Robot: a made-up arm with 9 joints. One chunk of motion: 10 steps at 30 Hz.
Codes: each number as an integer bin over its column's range. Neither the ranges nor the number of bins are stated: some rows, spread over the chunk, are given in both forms.
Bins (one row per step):
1: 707 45 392 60 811 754 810 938 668
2: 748 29 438 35 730 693 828 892 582
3: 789 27 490 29 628 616 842 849 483
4: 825 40 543 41 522 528 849 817 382
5: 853 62 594 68 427 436 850 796 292
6: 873 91 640 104 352 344 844 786 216
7: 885 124 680 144 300 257 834 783 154
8: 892 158 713 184 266 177 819 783 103
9: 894 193 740 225 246 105 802 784 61
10: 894 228 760 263 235 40 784 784 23
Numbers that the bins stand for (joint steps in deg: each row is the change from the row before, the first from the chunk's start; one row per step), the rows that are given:
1: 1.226 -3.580 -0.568 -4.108 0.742 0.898 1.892 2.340 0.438
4: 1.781 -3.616 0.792 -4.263 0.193 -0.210 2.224 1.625 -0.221
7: 2.064 -3.019 2.026 -3.418 -0.229 -1.539 2.096 1.424 -0.745
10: 2.106 -2.280 2.747 -2.441 -0.353 -2.604 1.671 1.430 -1.047
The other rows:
2: 1.419 -3.694 -0.154 -4.313 0.588 0.599 2.045 2.068 0.240
3: 1.612 -3.708 0.314 -4.362 0.394 0.221 2.164 1.814 0.012
5: 1.913 -3.459 1.251 -4.042 0.012 -0.661 2.232 1.501 -0.428
6: 2.007 -3.253 1.666 -3.746 -0.131 -1.113 2.181 1.442 -0.603
8: 2.097 -2.777 2.323 -3.090 -0.294 -1.932 1.968 1.424 -0.863
9: 2.106 -2.528 2.567 -2.753 -0.332 -2.285 1.824 1.430 -0.960

